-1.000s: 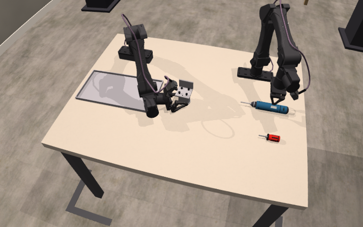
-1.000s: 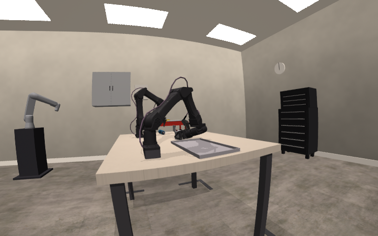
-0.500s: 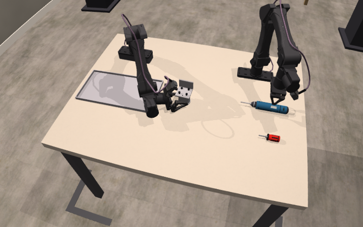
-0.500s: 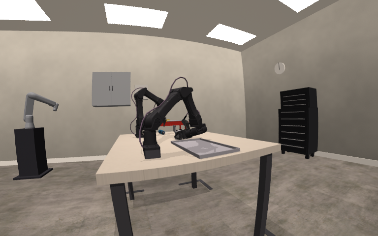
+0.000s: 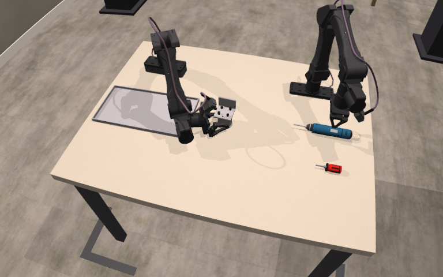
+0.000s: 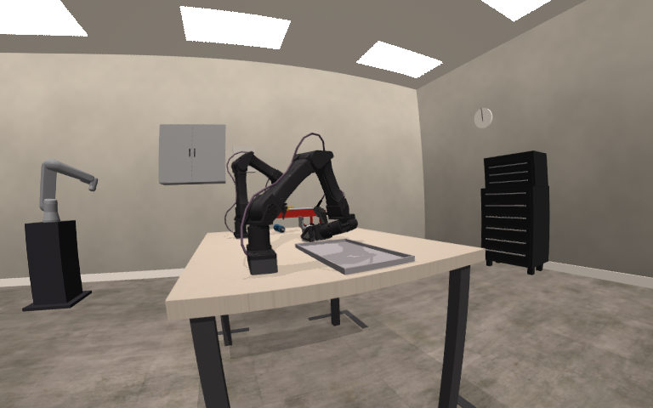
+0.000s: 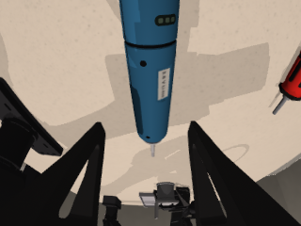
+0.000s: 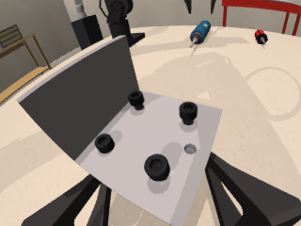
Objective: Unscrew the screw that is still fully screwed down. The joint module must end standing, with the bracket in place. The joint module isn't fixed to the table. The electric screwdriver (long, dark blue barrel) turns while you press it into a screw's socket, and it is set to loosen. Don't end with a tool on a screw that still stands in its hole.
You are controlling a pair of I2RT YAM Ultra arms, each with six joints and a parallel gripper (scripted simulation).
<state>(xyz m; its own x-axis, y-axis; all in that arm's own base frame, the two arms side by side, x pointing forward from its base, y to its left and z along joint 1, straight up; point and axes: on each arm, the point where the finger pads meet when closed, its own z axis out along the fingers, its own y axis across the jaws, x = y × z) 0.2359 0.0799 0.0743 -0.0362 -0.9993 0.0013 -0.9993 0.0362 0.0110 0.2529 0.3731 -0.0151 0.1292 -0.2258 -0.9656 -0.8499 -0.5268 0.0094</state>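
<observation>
The grey L-shaped bracket lies 5 cm above my right hand. From my right hand the other things lie so: shallow grey tray 35 cm to the right, 2 cm below; then small red-handled screwdriver 14 cm ahead, 43 cm to the left, 1 cm below.
</observation>
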